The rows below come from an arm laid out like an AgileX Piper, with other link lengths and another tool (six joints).
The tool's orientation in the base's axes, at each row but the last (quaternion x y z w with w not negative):
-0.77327, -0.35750, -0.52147, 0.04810
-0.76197, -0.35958, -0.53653, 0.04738
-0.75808, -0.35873, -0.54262, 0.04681
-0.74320, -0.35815, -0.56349, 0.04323
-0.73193, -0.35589, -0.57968, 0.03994
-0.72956, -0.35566, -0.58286, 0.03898
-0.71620, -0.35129, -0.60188, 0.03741
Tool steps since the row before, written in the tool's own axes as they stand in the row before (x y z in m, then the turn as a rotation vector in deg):
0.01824, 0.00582, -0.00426, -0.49, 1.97, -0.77
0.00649, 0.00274, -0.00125, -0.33, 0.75, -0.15
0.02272, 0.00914, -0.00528, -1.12, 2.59, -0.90
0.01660, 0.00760, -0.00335, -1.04, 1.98, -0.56
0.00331, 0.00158, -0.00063, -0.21, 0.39, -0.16
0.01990, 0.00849, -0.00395, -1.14, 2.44, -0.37
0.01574, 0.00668, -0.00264, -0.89, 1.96, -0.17
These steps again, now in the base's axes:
0.00388, 0.00296, 0.01900, 0.50, -2.05, 0.52
0.00174, 0.00063, 0.00691, 0.28, -0.79, 0.02
0.00476, 0.00203, 0.02451, 0.66, -2.88, 0.23
0.00351, 0.00084, 0.01821, 0.59, -2.23, -0.03
0.00063, 0.00010, 0.00367, 0.07, -0.47, 0.01
0.00289, 0.00124, 0.02177, 1.00, -2.53, -0.01
0.00191, 0.00094, 0.01717, 0.91, -1.96, -0.02

